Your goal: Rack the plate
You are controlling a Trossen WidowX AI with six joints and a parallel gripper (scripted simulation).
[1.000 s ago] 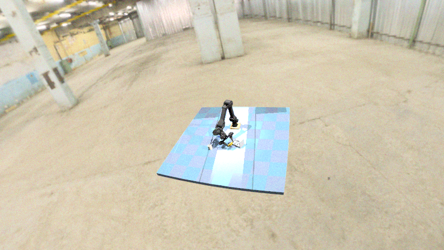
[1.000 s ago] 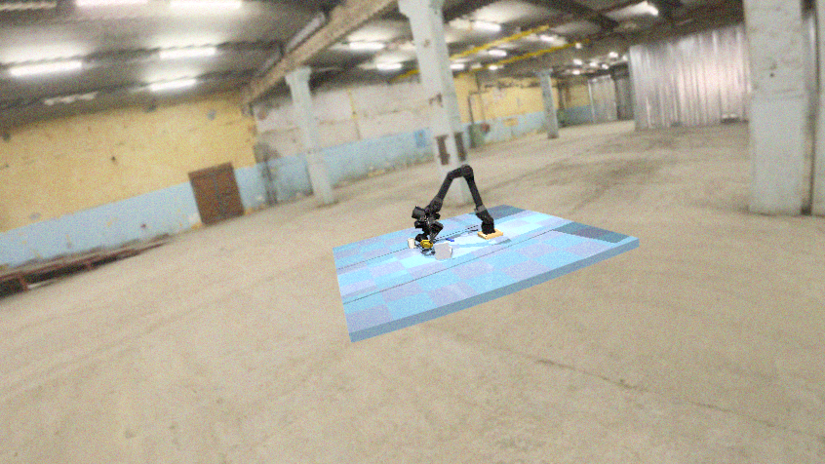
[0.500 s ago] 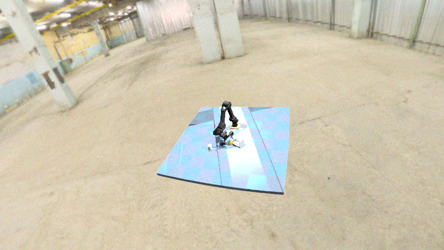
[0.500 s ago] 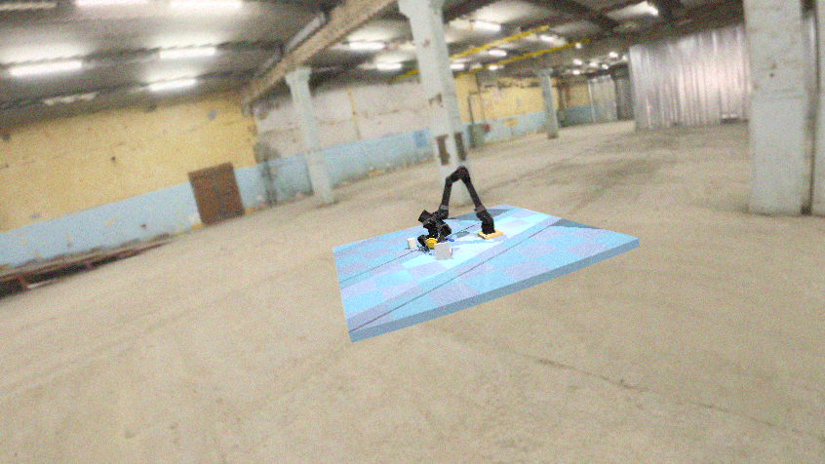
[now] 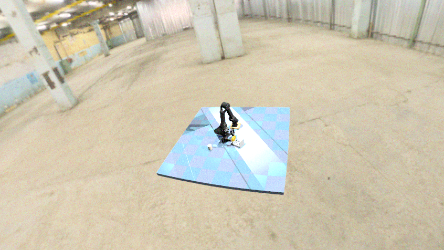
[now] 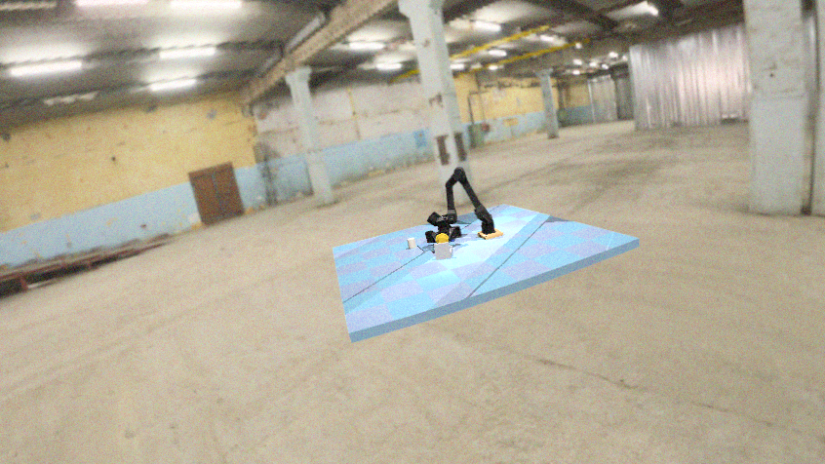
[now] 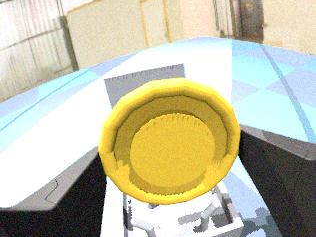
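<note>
Right now the dish rack is 40 mm below my gripper tip, 30 mm to the left of it and 10 mm ahead of it. From my gripper tip the other things lie so: plate 10 mm to the right; white cup 250 mm to the right, 120 mm ahead, 40 mm below; blue spoon 190 mm to the right, 90 mm behind, 60 mm below.
</note>
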